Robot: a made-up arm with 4 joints.
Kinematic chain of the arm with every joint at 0, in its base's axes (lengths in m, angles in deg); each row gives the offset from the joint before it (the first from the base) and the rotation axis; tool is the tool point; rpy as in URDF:
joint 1: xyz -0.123 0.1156 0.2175 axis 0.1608 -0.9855 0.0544
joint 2: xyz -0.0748 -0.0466 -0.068 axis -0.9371 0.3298 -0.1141
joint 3: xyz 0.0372 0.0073 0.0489 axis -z
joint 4: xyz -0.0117 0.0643 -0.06 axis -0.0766 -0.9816 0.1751
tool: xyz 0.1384 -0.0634 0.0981 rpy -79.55 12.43 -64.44
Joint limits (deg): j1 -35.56..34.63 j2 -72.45..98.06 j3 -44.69..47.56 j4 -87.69..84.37
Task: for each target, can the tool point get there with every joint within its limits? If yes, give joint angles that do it. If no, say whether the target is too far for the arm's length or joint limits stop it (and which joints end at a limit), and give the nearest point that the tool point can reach.
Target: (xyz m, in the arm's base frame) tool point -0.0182 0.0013 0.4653
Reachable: no: joint limits stop it (at a limit: joint 1, joint 3) | nearest point -0.1153 0.0329 0.3439 | short by 0.159 m
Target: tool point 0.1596 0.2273 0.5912
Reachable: no: too far | nearest point -0.1032 0.1174 0.3282 | short by 0.388 m
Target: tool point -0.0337 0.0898 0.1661
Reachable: yes | joints -24.71 -25.45 -14.41 -25.70
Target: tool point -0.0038 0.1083 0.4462
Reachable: no: joint limits stop it (at a limit: joint 1, joint 3) | nearest point -0.1043 0.0897 0.3373 | short by 0.149 m
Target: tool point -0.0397 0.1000 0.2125
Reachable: yes | joints -13.64 42.13 25.69 14.72
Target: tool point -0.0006 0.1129 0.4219
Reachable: no: joint limits stop it (at a limit: joint 1, joint 3) | nearest point -0.0971 0.0933 0.3296 | short by 0.135 m
